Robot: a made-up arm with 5 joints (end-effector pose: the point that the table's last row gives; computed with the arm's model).
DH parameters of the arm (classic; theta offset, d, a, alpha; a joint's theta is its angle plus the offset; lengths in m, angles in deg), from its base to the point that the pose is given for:
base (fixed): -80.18 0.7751 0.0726 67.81
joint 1: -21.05 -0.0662 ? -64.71
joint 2: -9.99 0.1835 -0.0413 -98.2
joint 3: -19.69 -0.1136 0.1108 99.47
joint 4: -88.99 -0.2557 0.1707 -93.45
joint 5: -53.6 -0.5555 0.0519 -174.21
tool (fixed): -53.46 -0.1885 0 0
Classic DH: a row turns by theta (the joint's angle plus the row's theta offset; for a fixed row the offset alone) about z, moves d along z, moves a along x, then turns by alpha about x.
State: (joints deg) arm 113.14 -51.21 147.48 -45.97 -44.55
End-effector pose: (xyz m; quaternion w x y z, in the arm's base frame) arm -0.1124 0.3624 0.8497 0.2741 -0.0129 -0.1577 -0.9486
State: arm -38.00 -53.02 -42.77 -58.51 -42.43
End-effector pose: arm 0.1199 -0.0404 0.6404 0.0644 0.8950 0.2738 0.3463
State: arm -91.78 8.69 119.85 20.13 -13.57
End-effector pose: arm -0.2627 -0.4597 1.0702 0.4056 -0.0581 -0.7337 0.5420
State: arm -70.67 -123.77 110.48 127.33 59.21
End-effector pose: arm 0.5263 0.1034 0.5987 0.7207 -0.0020 0.6579 0.2186
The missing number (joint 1, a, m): -0.0243
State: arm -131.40 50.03 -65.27 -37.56 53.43
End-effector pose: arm 0.1304 0.1256 0.7594 0.6893 0.2554 0.4388 0.5168
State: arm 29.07 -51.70 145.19 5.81 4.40
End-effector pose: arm -0.0836 0.2773 1.2410 0.5216 -0.1678 -0.2378 0.8020
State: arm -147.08 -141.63 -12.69 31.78 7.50
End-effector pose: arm 0.4163 -0.2923 0.5033 0.4927 -0.6437 0.5330 -0.2426
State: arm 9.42 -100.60 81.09 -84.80 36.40
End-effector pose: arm 0.2211 -0.3837 0.8996 0.6513 0.7115 -0.2628 0.0238
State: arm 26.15 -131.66 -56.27 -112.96 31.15
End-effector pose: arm -0.2246 -0.2213 0.8972 0.2792 0.5352 0.3120 -0.7337
